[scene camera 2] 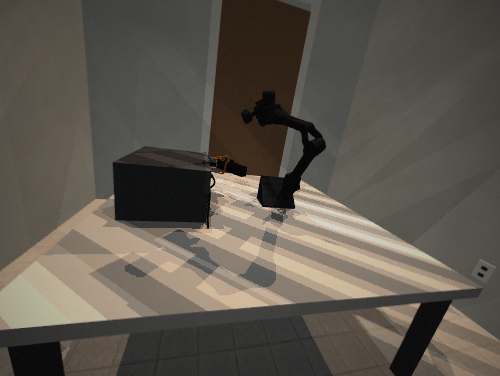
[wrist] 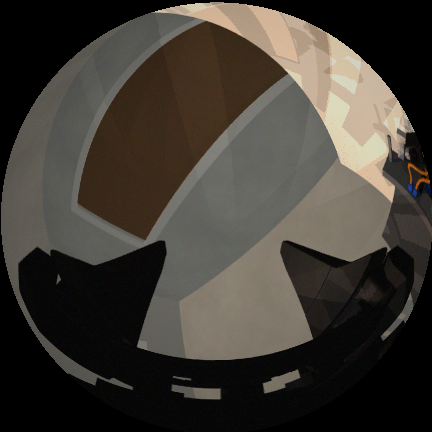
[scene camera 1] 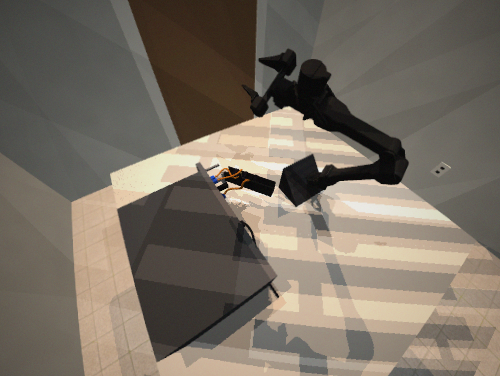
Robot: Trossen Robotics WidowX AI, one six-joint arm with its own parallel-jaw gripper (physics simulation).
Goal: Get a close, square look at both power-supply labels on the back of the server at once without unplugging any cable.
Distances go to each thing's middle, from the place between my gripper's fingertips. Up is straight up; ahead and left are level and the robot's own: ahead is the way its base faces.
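The black block (scene camera 1: 256, 183) is 10 cm ahead of my hand and 11 cm to the left of it, and it's sitting 32 cm below my hand.
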